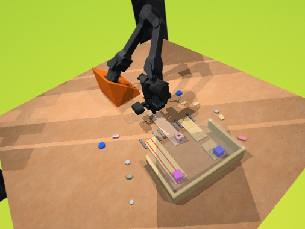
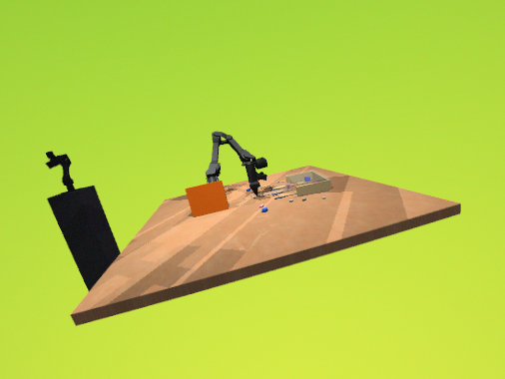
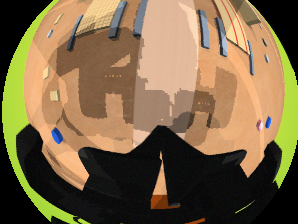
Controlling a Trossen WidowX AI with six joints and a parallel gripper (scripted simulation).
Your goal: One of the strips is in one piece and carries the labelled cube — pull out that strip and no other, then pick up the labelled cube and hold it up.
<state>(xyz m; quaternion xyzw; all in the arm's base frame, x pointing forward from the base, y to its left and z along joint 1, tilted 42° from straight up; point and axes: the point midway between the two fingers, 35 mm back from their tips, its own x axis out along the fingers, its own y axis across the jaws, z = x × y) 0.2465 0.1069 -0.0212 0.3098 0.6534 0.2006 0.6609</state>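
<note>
Right now my gripper tip is 9 cm short of the pale strip and 1 cm to the left of it. From my gripper tip the other things lie so: labelled cube (20 cm ahead, 2 cm to the right, 2 cm above).
</note>
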